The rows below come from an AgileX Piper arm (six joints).
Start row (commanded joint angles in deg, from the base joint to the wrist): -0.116 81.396 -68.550 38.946 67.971 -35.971
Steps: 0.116 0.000 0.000 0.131 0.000 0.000; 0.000 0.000 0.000 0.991 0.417 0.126; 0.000 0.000 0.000 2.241 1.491 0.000; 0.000 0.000 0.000 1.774 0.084 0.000; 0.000 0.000 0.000 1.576 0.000 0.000; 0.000 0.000 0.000 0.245 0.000 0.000; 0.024 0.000 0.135 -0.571 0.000 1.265; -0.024 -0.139 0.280 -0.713 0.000 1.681; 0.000 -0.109 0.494 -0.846 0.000 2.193; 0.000 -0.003 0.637 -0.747 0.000 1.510; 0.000 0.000 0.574 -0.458 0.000 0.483; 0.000 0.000 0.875 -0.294 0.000 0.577; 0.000 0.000 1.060 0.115 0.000 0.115; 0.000 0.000 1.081 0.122 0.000 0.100; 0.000 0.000 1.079 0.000 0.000 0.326
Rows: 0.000 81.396 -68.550 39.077 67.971 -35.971; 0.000 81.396 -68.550 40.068 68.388 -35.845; 0.000 81.396 -68.550 42.309 69.879 -35.845; 0.000 81.396 -68.550 44.083 69.963 -35.845; 0.000 81.396 -68.550 45.659 69.963 -35.845; 0.000 81.396 -68.550 45.904 69.963 -35.845; 0.024 81.396 -68.415 45.333 69.963 -34.580; 0.000 81.257 -68.135 44.620 69.963 -32.899; 0.000 81.148 -67.641 43.774 69.963 -30.706; 0.000 81.145 -67.004 43.027 69.963 -29.196; 0.000 81.145 -66.430 42.569 69.963 -28.713; 0.000 81.145 -65.555 42.275 69.963 -28.136; 0.000 81.145 -64.495 42.390 69.963 -28.021; 0.000 81.145 -63.414 42.512 69.963 -27.921; 0.000 81.145 -62.335 42.512 69.963 -27.595
